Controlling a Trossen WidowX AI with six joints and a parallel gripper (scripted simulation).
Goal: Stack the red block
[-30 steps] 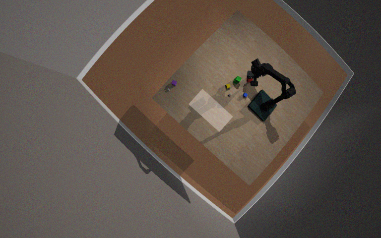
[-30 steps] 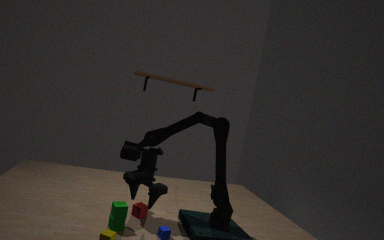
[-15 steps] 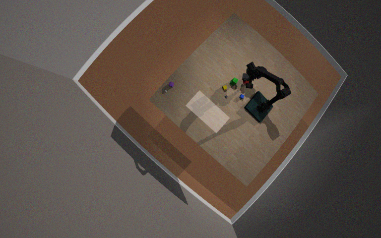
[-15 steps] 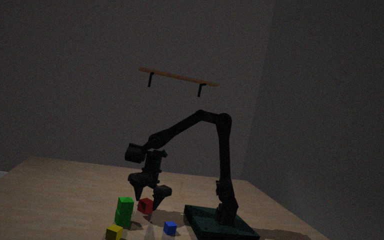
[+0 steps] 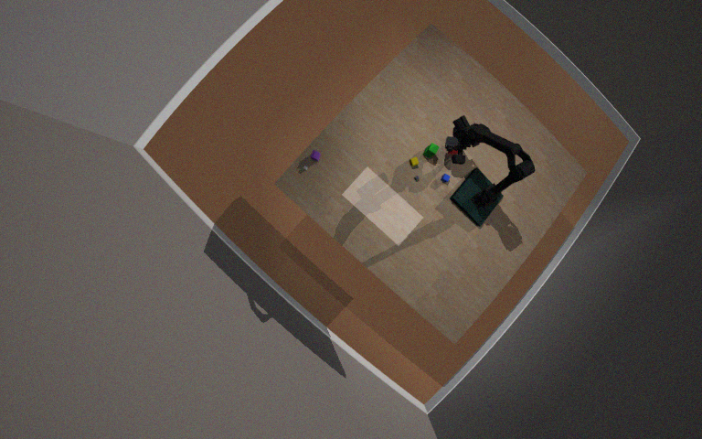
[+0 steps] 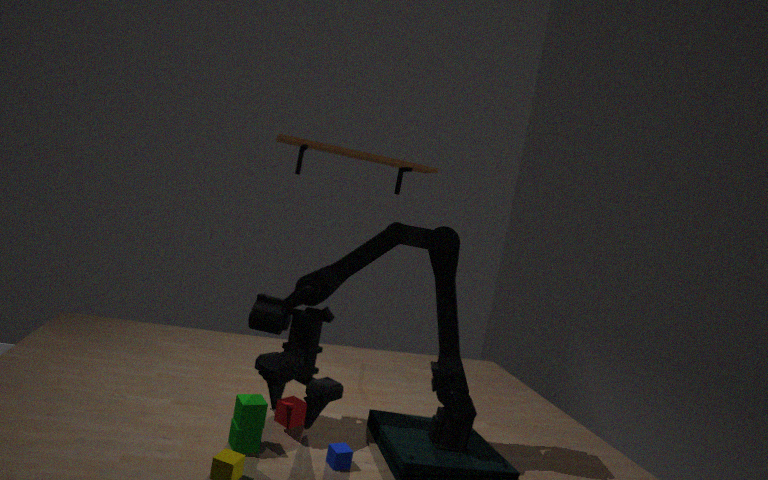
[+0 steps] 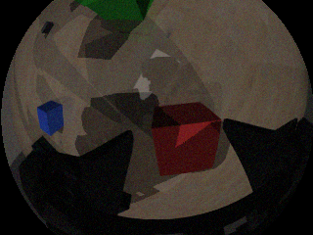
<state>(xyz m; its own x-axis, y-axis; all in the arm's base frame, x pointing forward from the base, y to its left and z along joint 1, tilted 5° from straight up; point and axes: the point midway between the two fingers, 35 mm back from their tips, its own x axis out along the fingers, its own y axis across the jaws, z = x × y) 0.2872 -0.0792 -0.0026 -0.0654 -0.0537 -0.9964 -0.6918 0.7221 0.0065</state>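
Now: gripper tip 90 mm short of the yellow block, 210 mm to the right of it and 10 mm below it. Round my gripper tip: blue block (80 mm behind, 140 mm to the left, 10 mm above); then red block (10 mm above); then purple block (440 mm ahead, 570 mm to the left, 10 mm above).
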